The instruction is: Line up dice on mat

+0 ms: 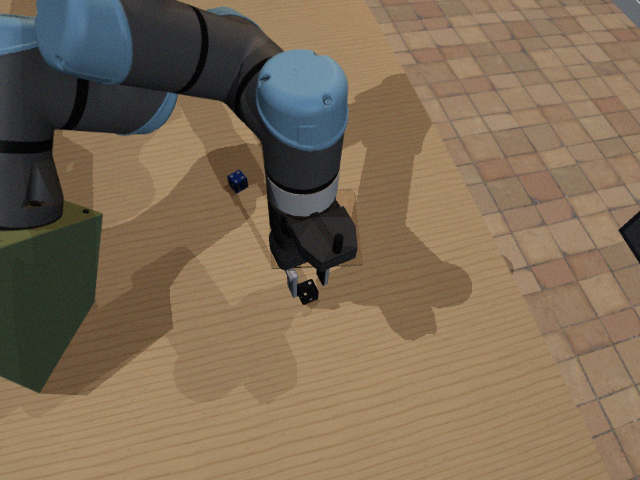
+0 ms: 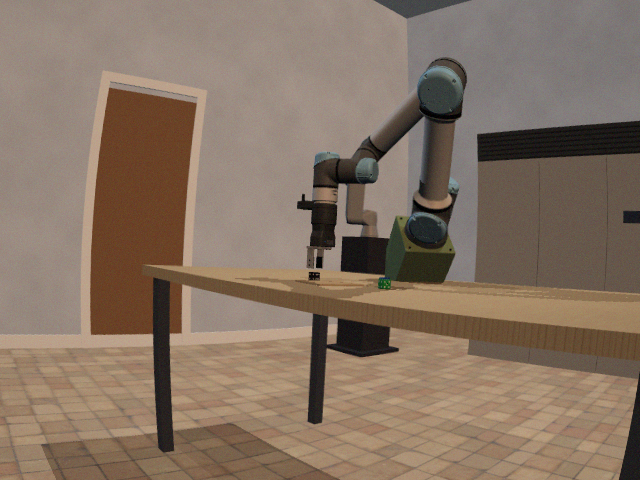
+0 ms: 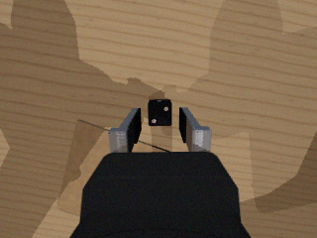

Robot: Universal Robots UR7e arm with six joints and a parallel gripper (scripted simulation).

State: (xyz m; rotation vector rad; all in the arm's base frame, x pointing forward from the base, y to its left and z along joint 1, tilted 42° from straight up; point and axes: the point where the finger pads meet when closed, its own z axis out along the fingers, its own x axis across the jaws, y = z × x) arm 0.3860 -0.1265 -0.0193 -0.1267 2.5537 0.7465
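The black die is 4 cm below my hand. Also, from my hand: blue die (8 cm behind, 22 cm to the left, 4 cm below); then green die (1 cm behind, 29 cm to the left, 4 cm below); then mat (3 cm ahead, 11 cm to the left, 5 cm below).
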